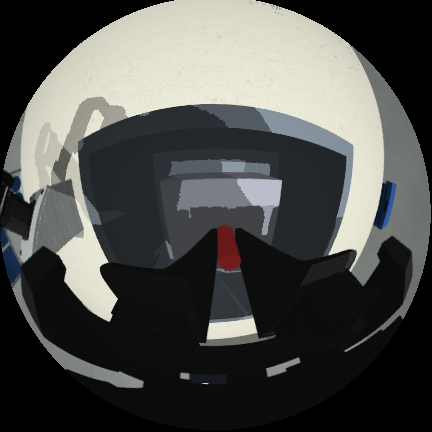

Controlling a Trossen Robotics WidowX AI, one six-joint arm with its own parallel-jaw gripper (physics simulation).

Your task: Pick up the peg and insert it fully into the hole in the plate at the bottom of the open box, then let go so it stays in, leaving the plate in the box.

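My gripper (pixel 225 233) is shut on the red peg (pixel 228 250), with one black finger on each side of it. The gripper reaches down inside the dark open box (pixel 122 170). The light grey plate (pixel 215 192) lies at the bottom of the box. The peg stands roughly upright over the near part of the plate. The peg's lower end and the hole are hidden, so I cannot tell how the peg sits relative to the hole.
The box stands on a cream speckled table (pixel 200 60); its walls rise around the fingers. A grey metal piece (pixel 59 215) with a black part beside it is at the left. A blue object (pixel 385 205) is at the right, past the table's edge.
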